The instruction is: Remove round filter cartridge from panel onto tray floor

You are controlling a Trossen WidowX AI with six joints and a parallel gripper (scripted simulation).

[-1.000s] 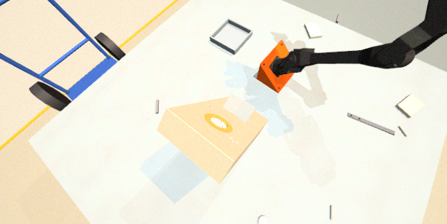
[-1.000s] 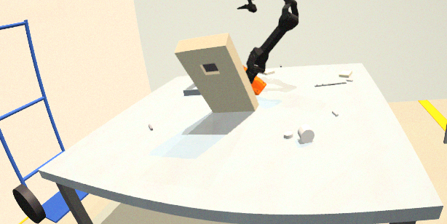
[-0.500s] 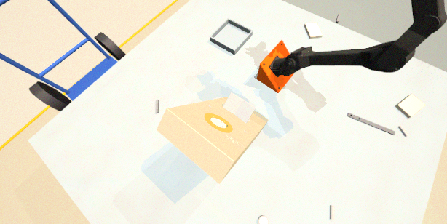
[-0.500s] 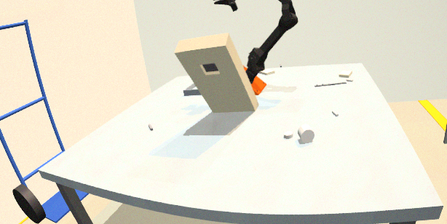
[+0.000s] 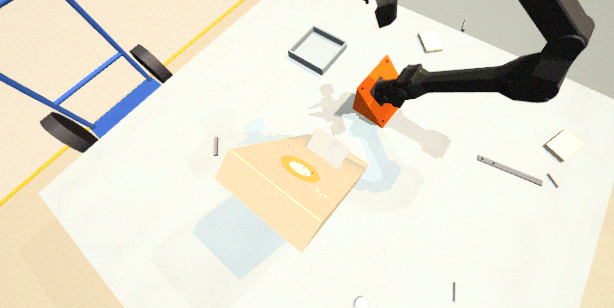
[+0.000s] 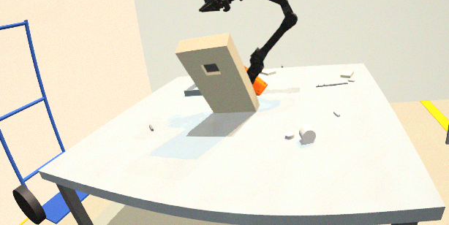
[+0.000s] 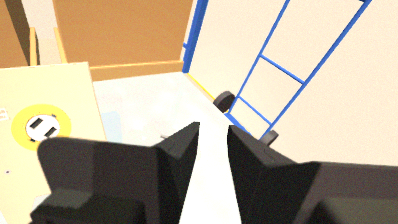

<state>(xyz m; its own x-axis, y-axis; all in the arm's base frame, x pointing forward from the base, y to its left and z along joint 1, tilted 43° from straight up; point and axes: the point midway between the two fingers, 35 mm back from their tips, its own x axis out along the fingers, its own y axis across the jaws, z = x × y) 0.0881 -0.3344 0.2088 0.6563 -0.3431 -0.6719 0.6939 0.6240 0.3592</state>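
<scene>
Now: the white round filter cartridge 240 mm ahead of my gripper tip, 110 mm to the left of it and 190 mm below it. Also, from my gripper tip: grey tray (220 mm behind, 150 mm to the right, 420 mm below); tan service panel (190 mm ahead, 110 mm to the left, 260 mm below).
</scene>
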